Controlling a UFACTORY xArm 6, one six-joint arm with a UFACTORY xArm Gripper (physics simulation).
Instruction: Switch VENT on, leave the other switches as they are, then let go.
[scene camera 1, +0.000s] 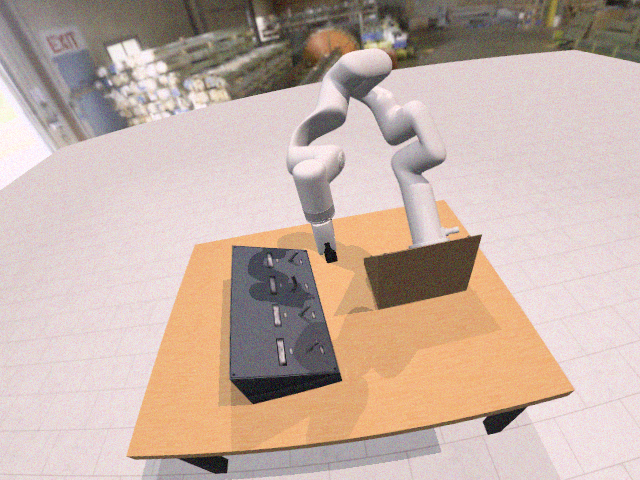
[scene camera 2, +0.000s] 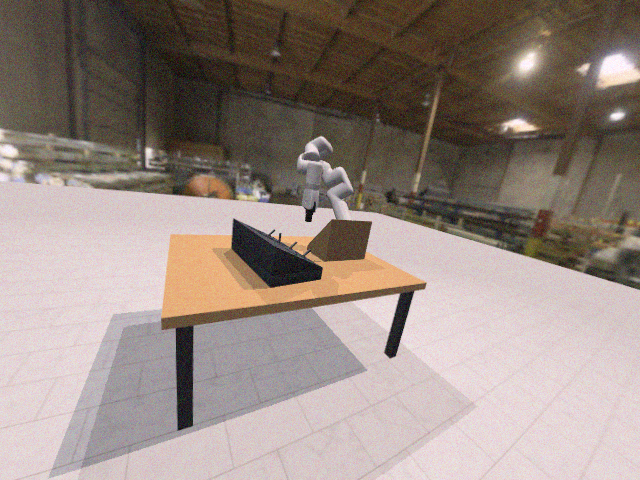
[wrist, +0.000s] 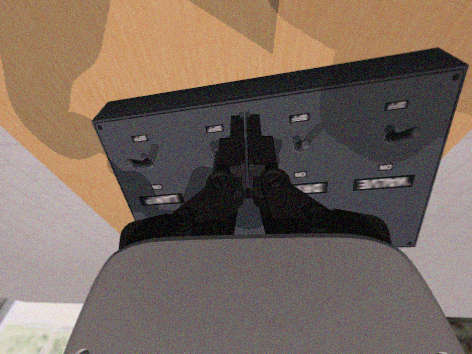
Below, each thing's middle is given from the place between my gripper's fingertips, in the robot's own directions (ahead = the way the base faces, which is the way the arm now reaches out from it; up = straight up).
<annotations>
I see the dark sloped switch panel (scene camera 1: 268, 358) 19 cm ahead of my hand, 14 cm below it and 5 cm to the left of it.
</annotations>
